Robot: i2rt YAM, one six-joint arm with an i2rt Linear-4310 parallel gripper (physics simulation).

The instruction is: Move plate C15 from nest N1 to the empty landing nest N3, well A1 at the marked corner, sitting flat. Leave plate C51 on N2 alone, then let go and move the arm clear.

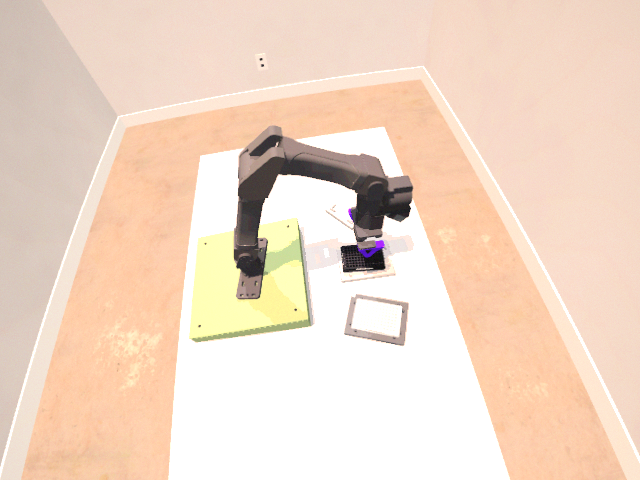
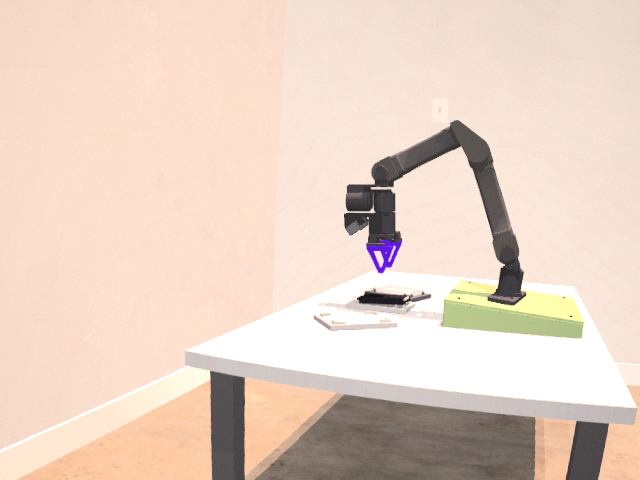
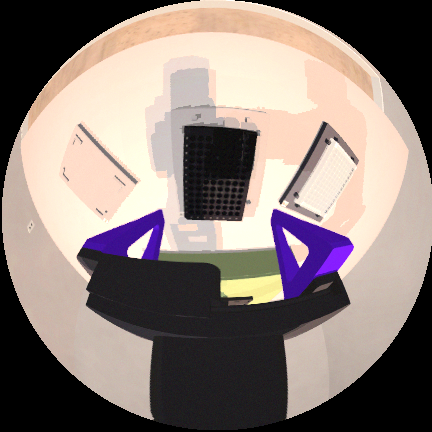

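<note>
A black well plate lies on the middle pale nest. It sits towards the nest's robot side, and more bare nest shows at the far side. I cannot tell if it is fully flat. A white plate lies in a dark grey nest. An empty pale nest stands on the other side. Labels and the A1 mark are unreadable. My gripper is open and empty above the black plate.
The arm's base stands on a yellow-green block beside the nests. All stand on a white table. The two outer nests are turned at angles to the middle one.
</note>
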